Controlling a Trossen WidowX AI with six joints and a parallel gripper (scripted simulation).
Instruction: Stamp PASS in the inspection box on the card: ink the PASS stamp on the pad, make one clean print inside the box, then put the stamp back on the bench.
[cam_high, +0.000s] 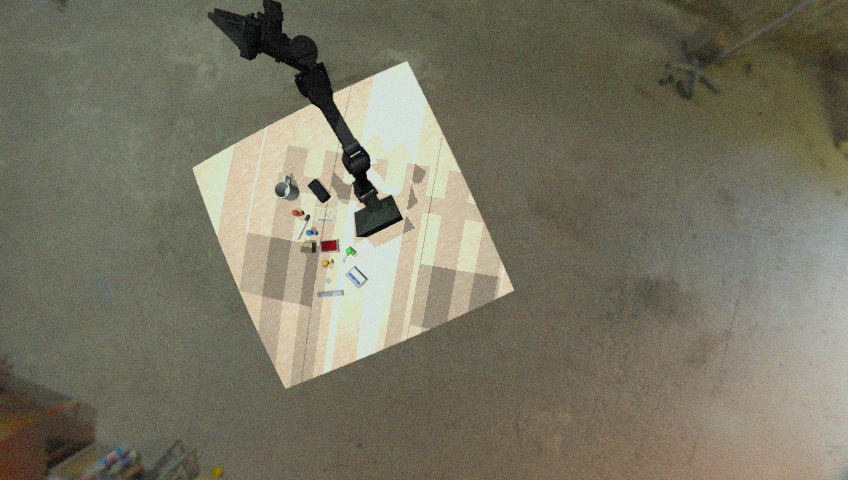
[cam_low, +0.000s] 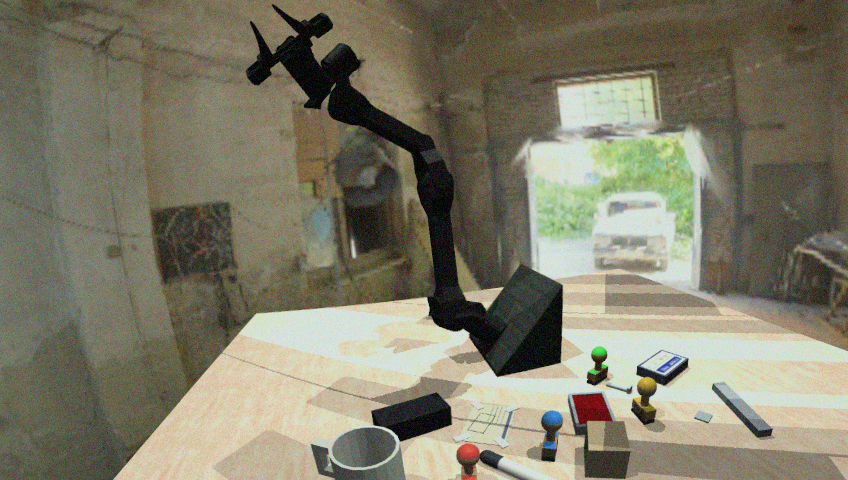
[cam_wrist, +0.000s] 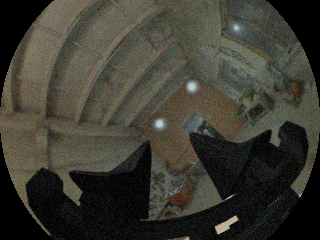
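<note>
Now: gripper tip 15 cm short of the green-knobbed stamp, 53 cm to the right of it and 69 cm above it. Round my gripper tip: white card 19 cm ahead, 31 cm to the left, 71 cm below; then black block 16 cm ahead, 19 cm to the left, 69 cm below; then red-knobbed stamp 31 cm ahead, 24 cm to the left, 69 cm below.
</note>
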